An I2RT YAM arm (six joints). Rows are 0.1 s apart.
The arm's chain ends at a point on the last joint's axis. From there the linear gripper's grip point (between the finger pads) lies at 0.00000 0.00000 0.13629 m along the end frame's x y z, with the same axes.
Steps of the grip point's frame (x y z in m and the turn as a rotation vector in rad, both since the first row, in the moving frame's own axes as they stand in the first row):
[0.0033 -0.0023 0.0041 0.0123 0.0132 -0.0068]
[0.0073 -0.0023 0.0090 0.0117 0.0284 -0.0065]
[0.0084 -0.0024 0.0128 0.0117 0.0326 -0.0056]
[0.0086 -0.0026 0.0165 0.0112 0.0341 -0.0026]
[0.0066 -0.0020 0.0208 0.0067 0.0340 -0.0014]
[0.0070 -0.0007 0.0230 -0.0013 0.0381 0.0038]
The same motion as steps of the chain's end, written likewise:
[0.0015 -0.0006 0.0041 0.0123 0.0132 -0.0068]
[0.0034 -0.0007 0.0091 0.0117 0.0284 -0.0065]
[0.0040 -0.0008 0.0129 0.0117 0.0326 -0.0056]
[0.0040 -0.0011 0.0166 0.0112 0.0341 -0.0026]
[0.0020 -0.0011 0.0209 0.0067 0.0340 -0.0014]
[0.0018 -0.0009 0.0231 -0.0013 0.0381 0.0038]

